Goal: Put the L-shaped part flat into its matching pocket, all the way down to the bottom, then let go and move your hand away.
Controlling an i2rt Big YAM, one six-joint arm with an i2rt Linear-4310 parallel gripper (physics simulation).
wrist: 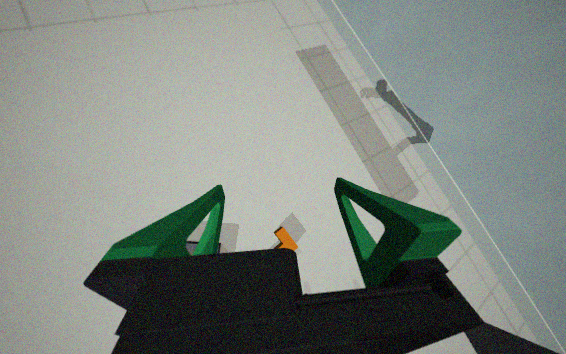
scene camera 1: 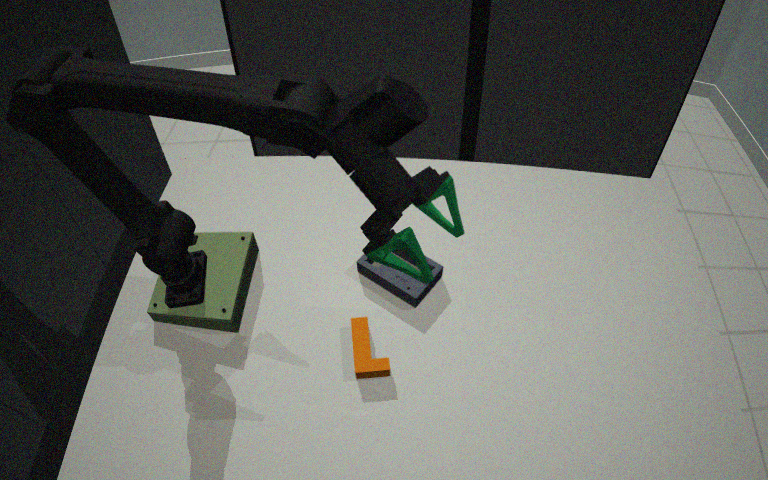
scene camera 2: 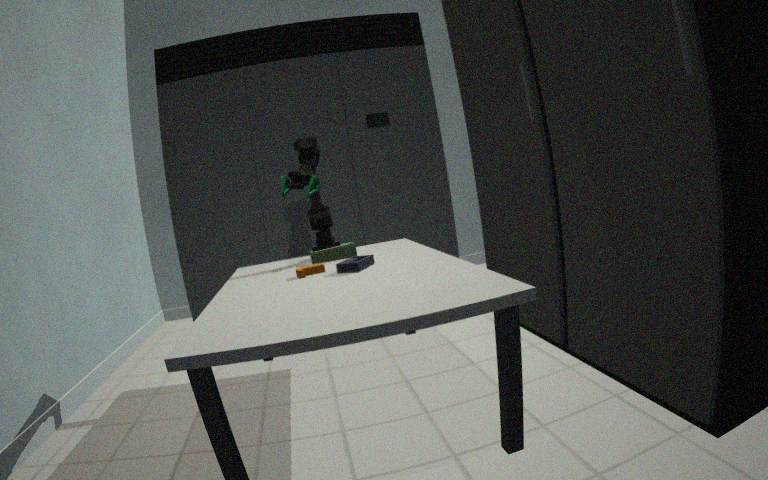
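Pixels of known places: gripper, fingertip midpoint: [wrist: 280, 186] [scene camera 1: 446, 257] [scene camera 2: 294, 196]; arm's base at its link origin: [scene camera 1: 187, 280] [scene camera 2: 326, 248].
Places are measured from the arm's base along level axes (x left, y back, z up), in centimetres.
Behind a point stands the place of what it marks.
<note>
The orange L-shaped part [scene camera 1: 361, 346] @[y -33.9, x -17.1, z -1.6 cm] [scene camera 2: 310, 270] @[y -35.4, x -17.0, z -2.9 cm] lies flat on the table, outside the dark blue-grey pocket block [scene camera 1: 390, 284] @[y -40.7, x -4.9, z -1.6 cm] [scene camera 2: 355, 264] @[y -50.6, x -3.5, z -1.6 cm]. In the wrist view one end of the orange part [wrist: 286, 239] @[y -35.5, x -21.0, z -1.6 cm] shows above the gripper body. My gripper [scene camera 1: 445, 258] @[y -45.8, x -20.3, z 26.1 cm] [scene camera 2: 297, 195] @[y -45.8, x -20.3, z 26.1 cm] [wrist: 280, 186] @[y -45.8, x -20.3, z 26.1 cm] is open, with nothing between its green fingers. It hangs high above the table, as scene camera 2 shows. In scene camera 1 one finger covers much of the block, so the pocket's shape is mostly hidden. A sliver of the block shows behind the left finger in the wrist view.
The arm stands on a green base block [scene camera 1: 226, 271] @[y -9.0, x 0.7, z 0.7 cm] [scene camera 2: 334, 252] @[y -12.6, x 0.0, z -1.1 cm] to the left of the pocket block in scene camera 1. The white table [scene camera 1: 538, 350] @[y -66.3, x -22.5, z -4.6 cm] [scene camera 2: 339, 305] @[y -89.7, x -22.4, z -4.6 cm] has its front edge toward scene camera 2. Dark cabinets [scene camera 1: 362, 45] [scene camera 2: 623, 169] stand beyond the table.
</note>
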